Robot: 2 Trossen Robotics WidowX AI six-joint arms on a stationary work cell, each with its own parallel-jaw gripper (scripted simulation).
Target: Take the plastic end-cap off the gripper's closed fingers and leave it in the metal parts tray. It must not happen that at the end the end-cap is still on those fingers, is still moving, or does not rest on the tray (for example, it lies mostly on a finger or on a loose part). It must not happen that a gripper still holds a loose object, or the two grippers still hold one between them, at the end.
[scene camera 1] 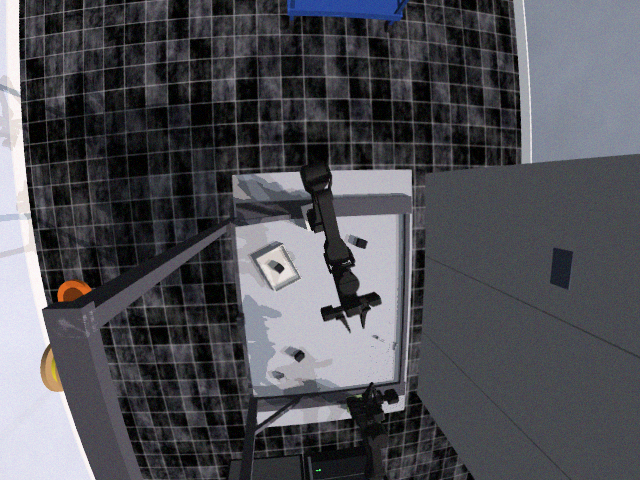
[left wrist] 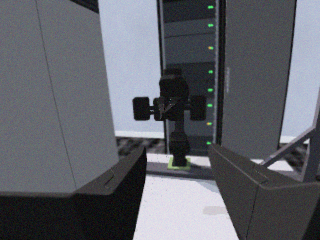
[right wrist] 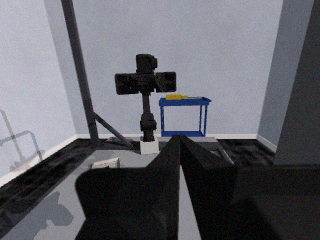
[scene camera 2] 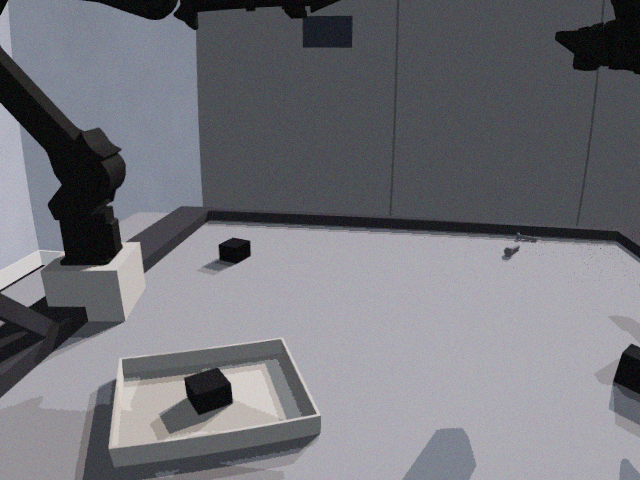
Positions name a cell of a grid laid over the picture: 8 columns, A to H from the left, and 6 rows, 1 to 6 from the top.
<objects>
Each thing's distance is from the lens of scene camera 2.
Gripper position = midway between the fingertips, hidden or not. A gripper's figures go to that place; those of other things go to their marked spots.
right gripper (scene camera 2: G1): 66 cm
black plastic end-cap (scene camera 2: C5): 40 cm
</objects>
